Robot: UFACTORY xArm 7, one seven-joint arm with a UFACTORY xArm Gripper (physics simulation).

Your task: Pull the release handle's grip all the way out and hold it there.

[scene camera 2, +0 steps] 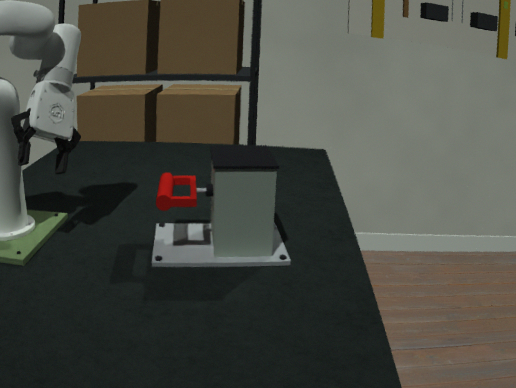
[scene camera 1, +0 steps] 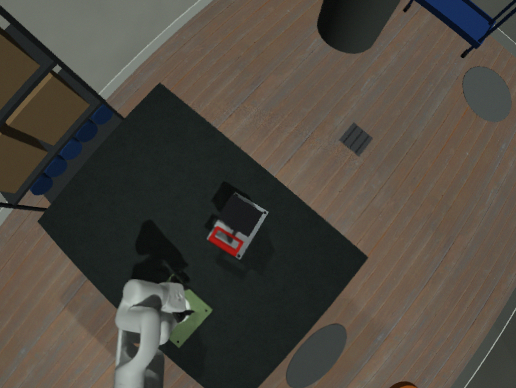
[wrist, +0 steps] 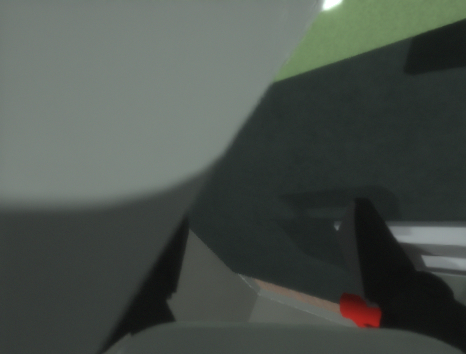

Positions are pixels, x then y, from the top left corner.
Labels:
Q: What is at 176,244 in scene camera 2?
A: A light grey base plate.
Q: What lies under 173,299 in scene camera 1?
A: My gripper.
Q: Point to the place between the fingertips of my gripper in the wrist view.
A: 265,213

